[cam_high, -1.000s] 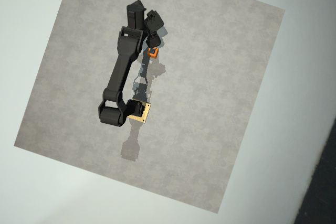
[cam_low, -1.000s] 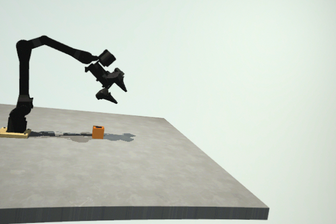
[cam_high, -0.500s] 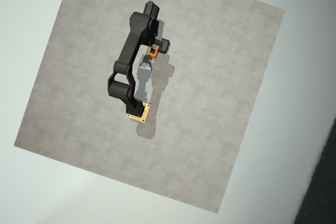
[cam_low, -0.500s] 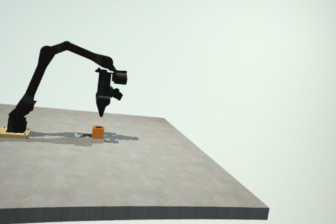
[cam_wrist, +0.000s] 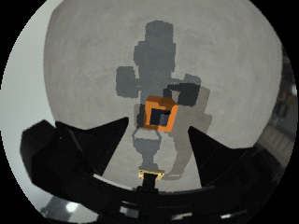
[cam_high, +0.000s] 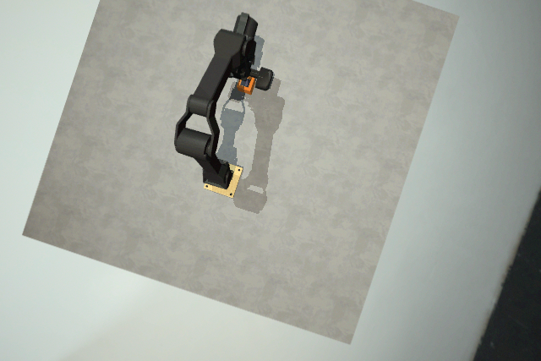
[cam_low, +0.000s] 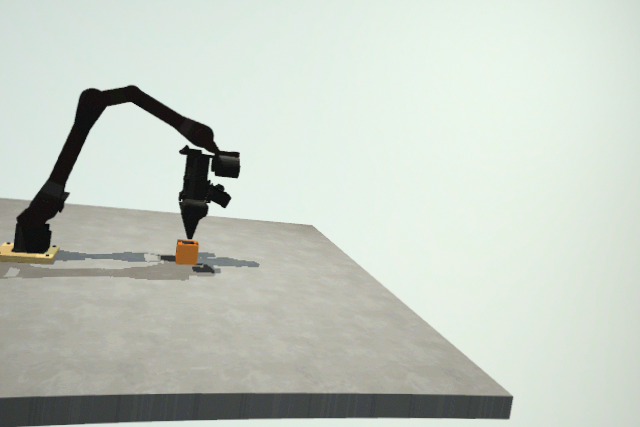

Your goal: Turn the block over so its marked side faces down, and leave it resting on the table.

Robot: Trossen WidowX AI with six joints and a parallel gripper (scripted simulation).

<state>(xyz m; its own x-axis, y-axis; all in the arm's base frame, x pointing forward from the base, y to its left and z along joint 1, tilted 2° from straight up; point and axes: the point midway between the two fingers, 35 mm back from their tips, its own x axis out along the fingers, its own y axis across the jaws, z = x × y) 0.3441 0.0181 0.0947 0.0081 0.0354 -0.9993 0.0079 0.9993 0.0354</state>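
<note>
Right now the orange block is 3 cm below my gripper tip.
</note>
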